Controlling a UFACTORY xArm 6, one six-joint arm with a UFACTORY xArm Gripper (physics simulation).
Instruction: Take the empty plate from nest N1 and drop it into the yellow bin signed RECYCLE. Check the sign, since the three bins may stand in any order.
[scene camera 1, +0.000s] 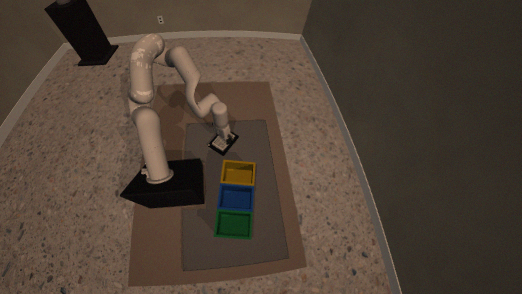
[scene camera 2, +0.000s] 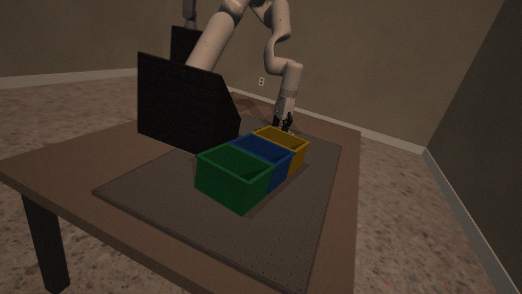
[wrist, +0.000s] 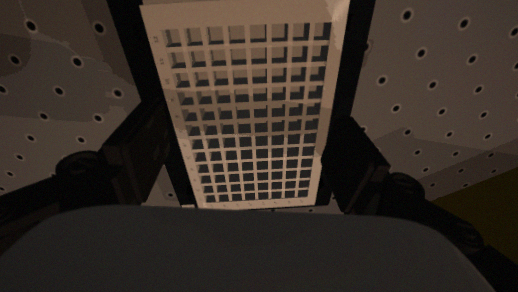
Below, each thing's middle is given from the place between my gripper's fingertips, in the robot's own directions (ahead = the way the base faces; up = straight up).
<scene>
My hand is 10 mm above the gridded plate (wrist: 250, 97).
</scene>
